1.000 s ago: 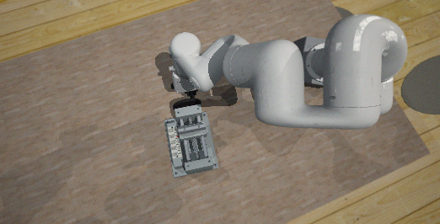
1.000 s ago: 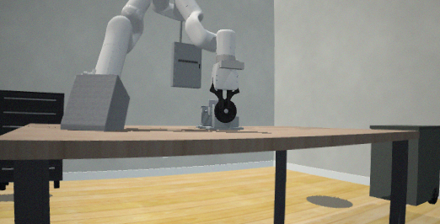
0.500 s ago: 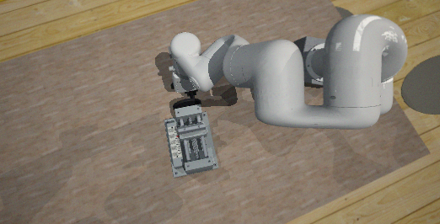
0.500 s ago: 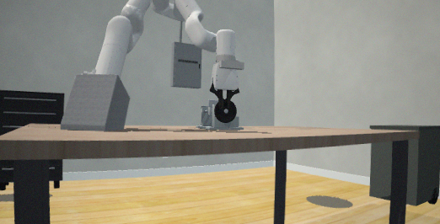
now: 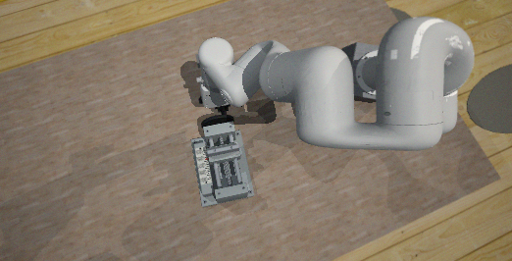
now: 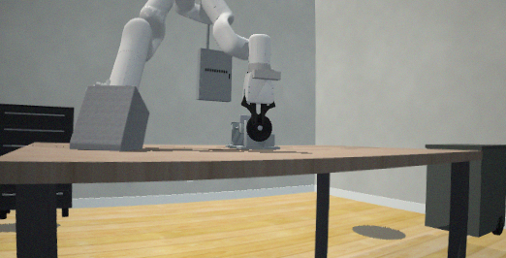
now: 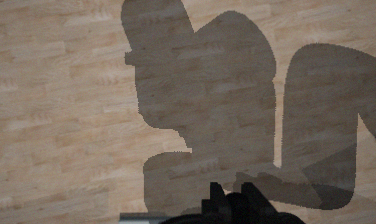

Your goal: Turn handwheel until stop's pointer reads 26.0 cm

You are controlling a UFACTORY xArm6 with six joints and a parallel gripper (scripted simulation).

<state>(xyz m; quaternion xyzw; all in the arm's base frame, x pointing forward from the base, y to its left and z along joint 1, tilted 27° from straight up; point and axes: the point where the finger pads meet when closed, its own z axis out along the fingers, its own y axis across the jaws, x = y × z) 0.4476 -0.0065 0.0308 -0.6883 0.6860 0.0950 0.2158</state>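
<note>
Right now the handwheel is 2 cm to the left of my hand and 1 cm below it. Round my hand: stop carriage 14 cm to the left, 3 cm ahead, 1 cm below.
</note>
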